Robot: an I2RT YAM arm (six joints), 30 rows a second.
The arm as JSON. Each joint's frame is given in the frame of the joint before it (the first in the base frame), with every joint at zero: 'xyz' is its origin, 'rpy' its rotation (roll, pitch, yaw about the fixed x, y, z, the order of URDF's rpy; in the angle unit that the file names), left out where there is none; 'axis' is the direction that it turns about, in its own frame. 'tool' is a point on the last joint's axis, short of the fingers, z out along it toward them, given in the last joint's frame.
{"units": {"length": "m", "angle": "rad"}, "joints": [
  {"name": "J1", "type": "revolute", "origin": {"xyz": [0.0, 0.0, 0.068]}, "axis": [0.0, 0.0, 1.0]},
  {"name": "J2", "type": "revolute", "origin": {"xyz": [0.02, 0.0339, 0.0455], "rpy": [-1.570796, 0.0, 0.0]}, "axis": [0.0, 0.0, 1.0]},
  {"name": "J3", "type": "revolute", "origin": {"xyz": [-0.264, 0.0, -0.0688], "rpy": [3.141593, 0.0, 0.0]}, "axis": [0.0, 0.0, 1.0]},
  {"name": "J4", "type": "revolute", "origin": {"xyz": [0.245, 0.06, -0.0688]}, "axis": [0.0, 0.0, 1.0]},
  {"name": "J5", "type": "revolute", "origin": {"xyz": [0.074, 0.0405, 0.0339], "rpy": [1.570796, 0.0, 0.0]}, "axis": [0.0, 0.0, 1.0]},
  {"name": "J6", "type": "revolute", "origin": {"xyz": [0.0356, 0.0, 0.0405], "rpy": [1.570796, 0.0, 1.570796]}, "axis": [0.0, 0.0, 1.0]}
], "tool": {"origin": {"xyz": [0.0, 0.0, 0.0], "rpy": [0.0, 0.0, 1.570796]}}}
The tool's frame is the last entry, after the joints.
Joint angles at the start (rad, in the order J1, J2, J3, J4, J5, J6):
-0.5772 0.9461 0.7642 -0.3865 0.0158 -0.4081
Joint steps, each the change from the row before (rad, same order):
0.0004 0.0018 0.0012 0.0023 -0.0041 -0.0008
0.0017 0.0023 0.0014 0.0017 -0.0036 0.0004
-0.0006 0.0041 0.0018 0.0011 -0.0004 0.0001
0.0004 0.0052 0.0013 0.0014 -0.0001 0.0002
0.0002 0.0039 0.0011 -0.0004 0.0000 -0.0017
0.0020 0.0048 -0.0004 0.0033 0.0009 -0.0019
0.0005 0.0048 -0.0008 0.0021 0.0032 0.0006
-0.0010 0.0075 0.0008 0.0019 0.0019 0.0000
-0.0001 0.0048 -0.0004 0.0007 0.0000 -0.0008
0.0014 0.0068 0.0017 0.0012 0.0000 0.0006
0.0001 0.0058 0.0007 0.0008 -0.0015 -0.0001
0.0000 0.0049 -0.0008 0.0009 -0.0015 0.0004
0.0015 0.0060 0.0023 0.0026 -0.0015 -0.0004
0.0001 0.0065 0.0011 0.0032 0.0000 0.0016
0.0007 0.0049 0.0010 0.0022 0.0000 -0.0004
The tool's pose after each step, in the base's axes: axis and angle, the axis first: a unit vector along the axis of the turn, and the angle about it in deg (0 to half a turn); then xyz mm. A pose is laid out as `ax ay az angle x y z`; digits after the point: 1 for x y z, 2 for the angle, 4 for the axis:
0.0841 0.9630 -0.2561 130.14 176.0 -115.0 283.6
0.0826 0.9636 -0.2544 129.97 176.8 -114.9 283.8
0.0828 0.9636 -0.2540 130.03 177.4 -115.5 283.8
0.0827 0.9639 -0.2531 130.14 178.3 -116.0 283.3
0.0818 0.9641 -0.2526 130.32 178.9 -116.3 282.9
0.0802 0.9643 -0.2524 130.43 180.0 -116.5 282.2
0.0811 0.9642 -0.2525 130.67 180.7 -117.0 281.1
0.0820 0.9642 -0.2521 130.97 181.7 -118.0 280.1
0.0817 0.9645 -0.2511 131.21 182.4 -118.4 279.1
0.0813 0.9649 -0.2496 131.37 183.7 -118.9 278.4
0.0809 0.9654 -0.2478 131.54 184.6 -119.4 277.6
0.0807 0.9660 -0.2458 131.73 185.3 -119.8 276.4
0.0794 0.9664 -0.2446 131.73 186.6 -120.2 276.2
0.0802 0.9665 -0.2437 131.81 187.7 -120.9 275.6
0.0796 0.9667 -0.2431 131.89 188.6 -121.3 275.1

